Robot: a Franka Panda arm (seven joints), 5 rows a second.
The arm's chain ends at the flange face. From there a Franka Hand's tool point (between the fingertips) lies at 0.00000 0.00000 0.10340 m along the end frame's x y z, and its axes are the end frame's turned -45 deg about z.
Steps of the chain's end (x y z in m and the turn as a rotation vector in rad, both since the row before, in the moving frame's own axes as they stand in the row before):
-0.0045 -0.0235 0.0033 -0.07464 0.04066 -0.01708
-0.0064 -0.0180 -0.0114 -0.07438 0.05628 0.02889
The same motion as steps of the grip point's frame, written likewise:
0.0110 -0.0114 0.0029 -0.08153 -0.02403 -0.01708
0.0067 -0.0077 -0.0118 -0.09239 -0.01280 0.02889

